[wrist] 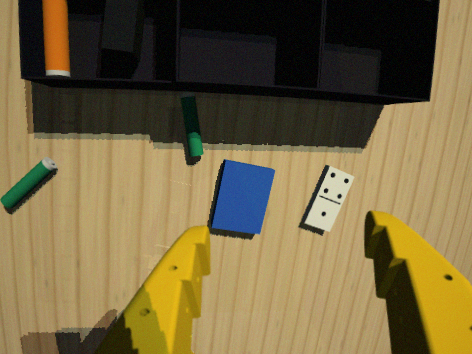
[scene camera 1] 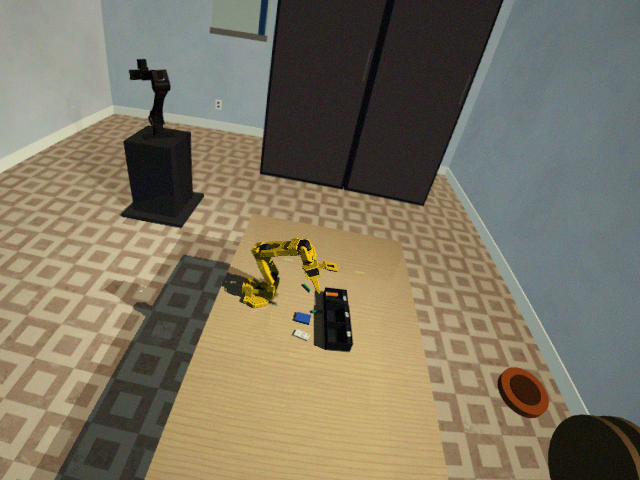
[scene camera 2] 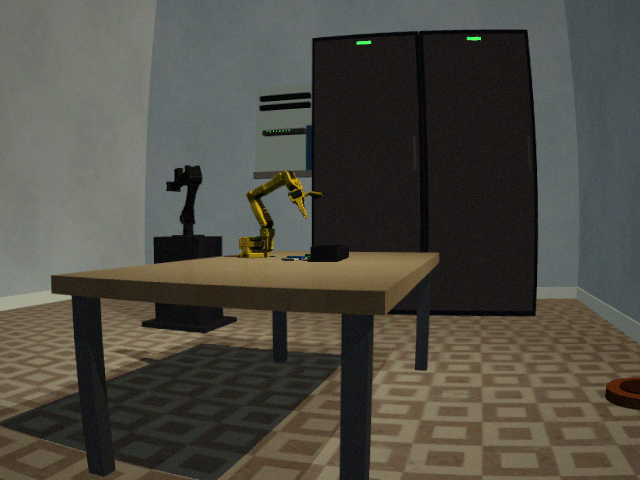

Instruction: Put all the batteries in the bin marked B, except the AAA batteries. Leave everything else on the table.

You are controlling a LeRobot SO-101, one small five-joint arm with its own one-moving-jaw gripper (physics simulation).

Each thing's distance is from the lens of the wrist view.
black bin row (wrist: 375,59): 0.25 m
blue block (wrist: 243,191): 0.20 m
The marked spots on the black bin row and the blue block are 0.15 m apart.
